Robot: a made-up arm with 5 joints.
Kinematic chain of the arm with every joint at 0, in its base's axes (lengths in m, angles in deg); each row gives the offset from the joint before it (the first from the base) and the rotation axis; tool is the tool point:
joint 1: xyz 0 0 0.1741 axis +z
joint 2: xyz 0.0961 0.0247 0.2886 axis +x
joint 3: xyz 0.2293 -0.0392 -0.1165 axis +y
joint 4: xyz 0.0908 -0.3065 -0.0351 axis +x
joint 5: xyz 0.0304 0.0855 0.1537 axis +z
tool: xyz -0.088 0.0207 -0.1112
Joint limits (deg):
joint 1: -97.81..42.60
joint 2: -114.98..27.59
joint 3: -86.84..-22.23
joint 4: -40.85..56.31
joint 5: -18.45..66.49
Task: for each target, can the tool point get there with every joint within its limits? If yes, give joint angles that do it. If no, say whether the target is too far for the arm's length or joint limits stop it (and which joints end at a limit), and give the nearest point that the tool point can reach.
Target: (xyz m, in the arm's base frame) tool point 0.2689 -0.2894 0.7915
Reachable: yes | joints -26.31 -75.81 -29.29 44.10 57.53
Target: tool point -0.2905 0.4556 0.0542
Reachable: no: joint limits stop it (at a limit: joint 1, joint 2, joint 3, joint 4, joint 5) | nearest point -0.2458 -0.1973 0.2611 | short by 0.686 m
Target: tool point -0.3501 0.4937 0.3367
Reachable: no: joint limits stop it (at a limit: joint 1, joint 2, joint 5) | nearest point 0.1180 0.2984 0.7452 | short by 0.651 m
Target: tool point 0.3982 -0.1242 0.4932
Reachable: yes | joints 18.66 -25.38 -62.64 -3.32 12.57
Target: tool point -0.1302 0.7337 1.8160
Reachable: no: too far | nearest point 0.1869 0.3403 0.8288 | short by 1.109 m
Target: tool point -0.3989 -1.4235 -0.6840
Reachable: no: too far | nearest point -0.1266 -0.4518 0.2083 | short by 1.347 m
